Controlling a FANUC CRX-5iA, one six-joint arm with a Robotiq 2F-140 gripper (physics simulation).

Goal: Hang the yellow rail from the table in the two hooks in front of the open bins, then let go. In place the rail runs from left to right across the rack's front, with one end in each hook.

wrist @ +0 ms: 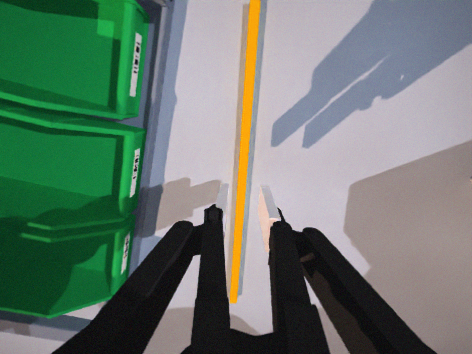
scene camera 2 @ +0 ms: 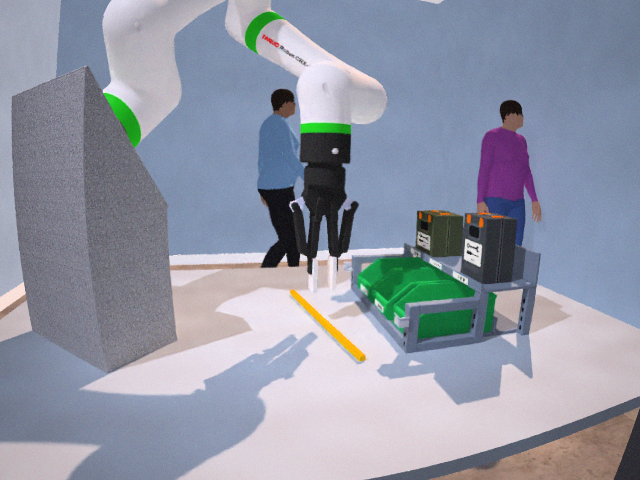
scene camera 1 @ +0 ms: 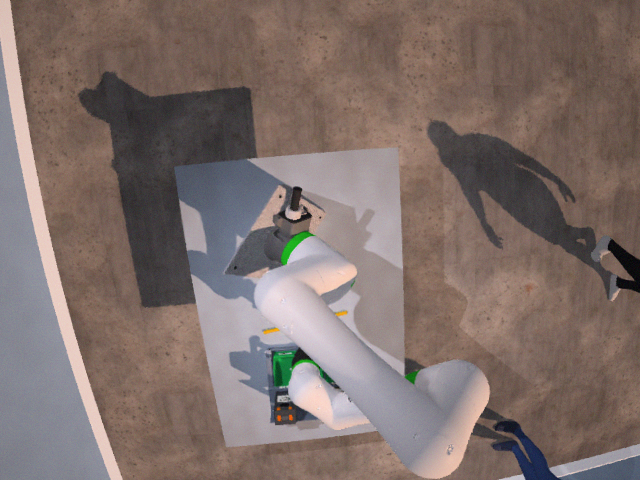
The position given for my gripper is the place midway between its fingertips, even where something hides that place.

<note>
I see my gripper [scene camera 2: 322, 290] and a dark box [scene camera 2: 489, 239].
My gripper is seen too in the wrist view [wrist: 243, 197]. The wrist view does not show the dark box: it is out of frame.
</note>
